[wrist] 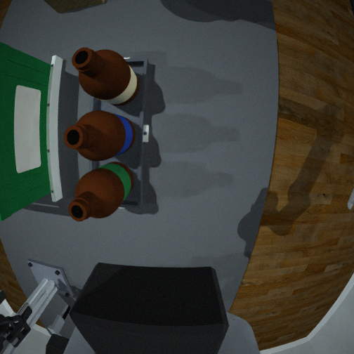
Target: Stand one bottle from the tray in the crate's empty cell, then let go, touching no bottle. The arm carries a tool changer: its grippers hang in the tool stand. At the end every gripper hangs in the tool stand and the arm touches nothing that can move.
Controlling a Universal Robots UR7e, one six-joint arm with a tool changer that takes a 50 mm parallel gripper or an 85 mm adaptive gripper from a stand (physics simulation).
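Three brown bottles stand in a row in the dark grey tray (143, 172): a cream-banded bottle (106, 74) at the top, a blue-banded bottle (102, 135) in the middle and a green-banded bottle (101, 194) at the bottom. Their open necks point left in the view. A green crate-like body (27, 187) with a pale label shows at the left edge; no cells show in it. A large black block at the bottom is the near part of the tool on my wrist, apart from the bottles. No fingertips show, so I cannot tell whether my gripper is open or shut.
The tool stand (47, 274) shows at the lower left, with black gripper linkage (15, 327) beside it. A pale strip (56, 130) runs between the green body and the bottles. A tan object (75, 4) is cut off at the top left. Wooden floor lies at the right.
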